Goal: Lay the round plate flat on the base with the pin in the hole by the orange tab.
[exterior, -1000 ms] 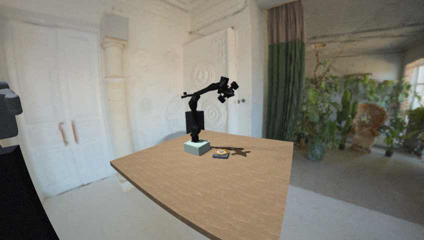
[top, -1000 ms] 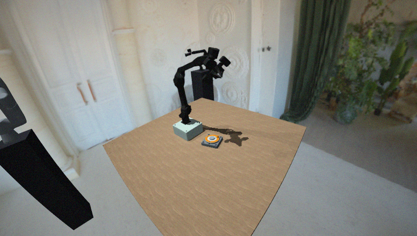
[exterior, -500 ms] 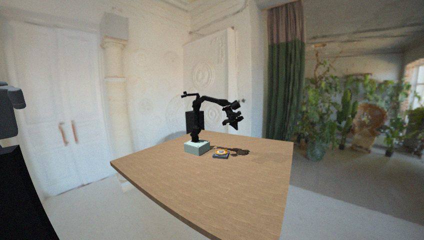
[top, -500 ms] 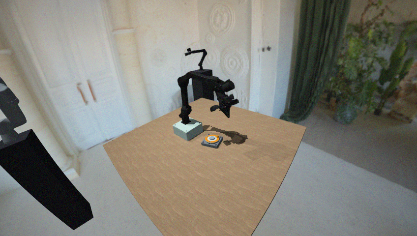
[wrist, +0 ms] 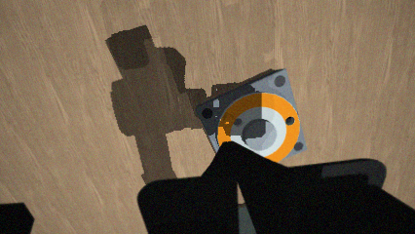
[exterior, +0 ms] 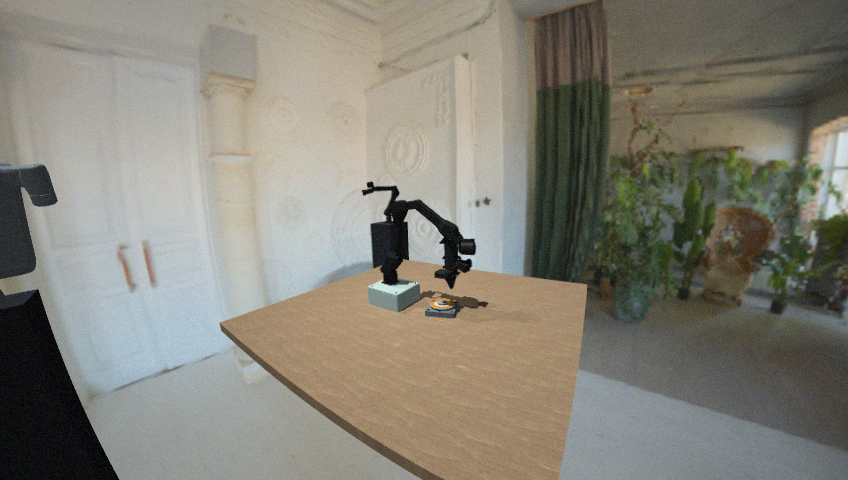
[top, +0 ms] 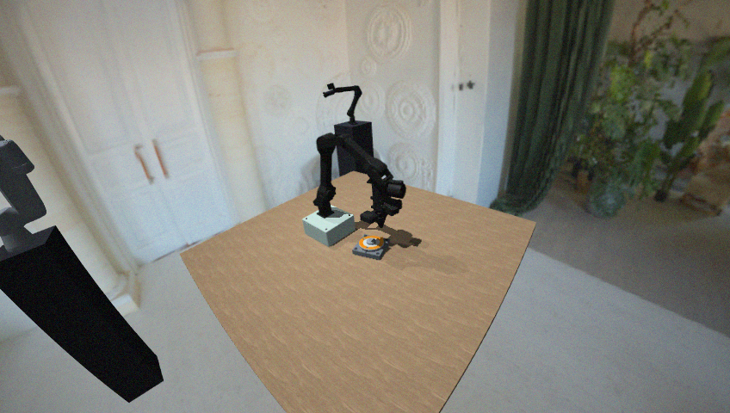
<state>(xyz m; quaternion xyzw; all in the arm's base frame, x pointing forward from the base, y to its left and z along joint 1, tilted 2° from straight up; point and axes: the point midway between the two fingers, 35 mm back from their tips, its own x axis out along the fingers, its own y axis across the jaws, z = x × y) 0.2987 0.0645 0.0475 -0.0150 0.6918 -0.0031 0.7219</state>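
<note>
The round plate is 5 cm below my gripper tip and 3 cm to the right of it.
</note>
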